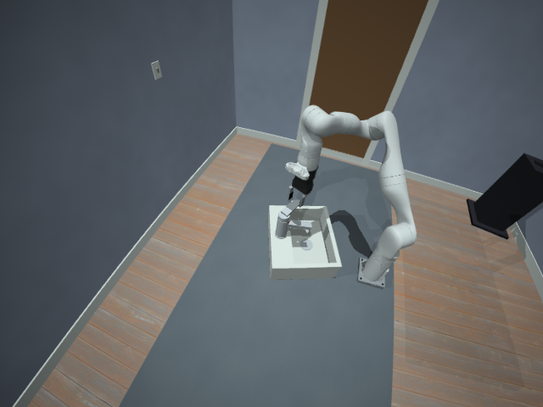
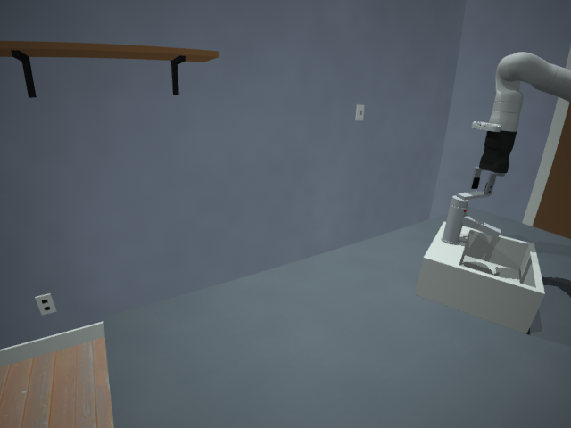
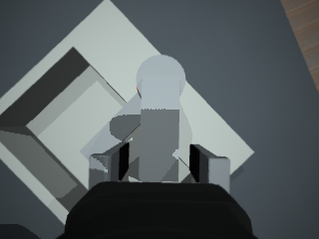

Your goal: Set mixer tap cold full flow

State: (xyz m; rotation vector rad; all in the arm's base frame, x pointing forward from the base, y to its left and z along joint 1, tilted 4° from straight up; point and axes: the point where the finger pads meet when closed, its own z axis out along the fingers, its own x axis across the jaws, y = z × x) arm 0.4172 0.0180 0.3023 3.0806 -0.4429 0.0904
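Now: hand 1 cm short of the flat lever, 2 cm to the right of it and 3 cm above it. From my hand the other things lie so: white basin: 8 cm behind, 1 cm to the left, 26 cm below; grey mixer tap: 1 cm ahead, 4 cm to the left, 8 cm below.
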